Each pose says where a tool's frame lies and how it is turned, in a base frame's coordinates. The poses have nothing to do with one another.
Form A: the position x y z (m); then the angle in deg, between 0 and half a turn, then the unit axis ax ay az.
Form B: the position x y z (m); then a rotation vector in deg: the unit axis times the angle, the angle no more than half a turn. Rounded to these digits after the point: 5 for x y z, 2 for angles.
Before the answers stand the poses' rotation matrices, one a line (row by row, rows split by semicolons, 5 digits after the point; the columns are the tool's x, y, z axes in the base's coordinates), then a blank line. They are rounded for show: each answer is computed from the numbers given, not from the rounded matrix.
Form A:
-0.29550 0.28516 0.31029 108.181 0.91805 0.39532 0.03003
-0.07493 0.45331 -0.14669 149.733 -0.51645 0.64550 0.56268
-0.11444 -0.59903 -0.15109 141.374 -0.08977 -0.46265 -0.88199
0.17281 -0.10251 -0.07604 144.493 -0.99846 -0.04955 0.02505
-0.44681 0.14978 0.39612 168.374 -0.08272 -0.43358 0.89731
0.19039 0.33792 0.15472 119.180 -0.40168 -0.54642 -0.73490
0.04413 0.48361 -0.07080 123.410 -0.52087 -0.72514 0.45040
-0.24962 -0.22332 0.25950 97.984 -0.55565 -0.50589 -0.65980
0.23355 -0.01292 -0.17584 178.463 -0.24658 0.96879 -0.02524
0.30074 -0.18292 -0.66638 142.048 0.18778 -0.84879 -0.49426
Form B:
0.79378 0.44763 0.41176; 0.50470 -0.10698 -0.85664; -0.33941 0.88779 -0.31084
-0.36660 -0.90490 -0.21623; -0.33769 -0.08714 0.93722; -0.86693 0.41660 -0.27363
-0.76688 0.62454 -0.14777; -0.47659 -0.39998 0.78287; 0.42983 0.67079 0.60438
0.99441 0.07520 -0.07415; 0.10430 -0.80959 0.57765; -0.01659 -0.58216 -0.81291
-0.96594 -0.10983 -0.23430; 0.25182 -0.60736 -0.75346; -0.05955 -0.78680 0.61433
-0.24754 0.96813 -0.03796; -0.31514 -0.04341 0.94805; 0.91619 0.24665 0.31584
-0.12993 0.20971 -0.96909; 0.96165 0.26474 -0.07164; 0.24153 -0.94124 -0.23606
0.21273 0.97354 -0.08345; -0.33326 0.15257 0.93041; 0.91852 -0.17012 0.35690
-0.87806 -0.47701 0.03843; -0.47836 0.87714 -0.04228; -0.01354 -0.05551 -0.99837
-0.72546 0.01890 -0.68800; -0.58904 0.50001 0.63484; 0.35601 0.86581 -0.35160

-0.29550 0.28516 0.31029 99.32 42.77 3.25
-0.07493 0.45331 -0.14669 -77.33 96.65 84.25
-0.11444 -0.59903 -0.15109 -12.69 -65.41 -124.69
0.17281 -0.10251 -0.07604 -144.27 -7.16 3.62
-0.44681 0.14978 0.39612 -13.93 -73.00 151.08
0.19039 0.33792 0.15472 -47.87 -65.12 -87.59
0.04413 0.48361 -0.07080 -64.28 -89.49 55.58
-0.24962 -0.22332 0.25950 -54.44 -49.57 -64.65
0.23355 -0.01292 -0.17584 -44.01 172.89 -4.50
0.30074 -0.18292 -0.66638 26.67 -120.57 -70.21

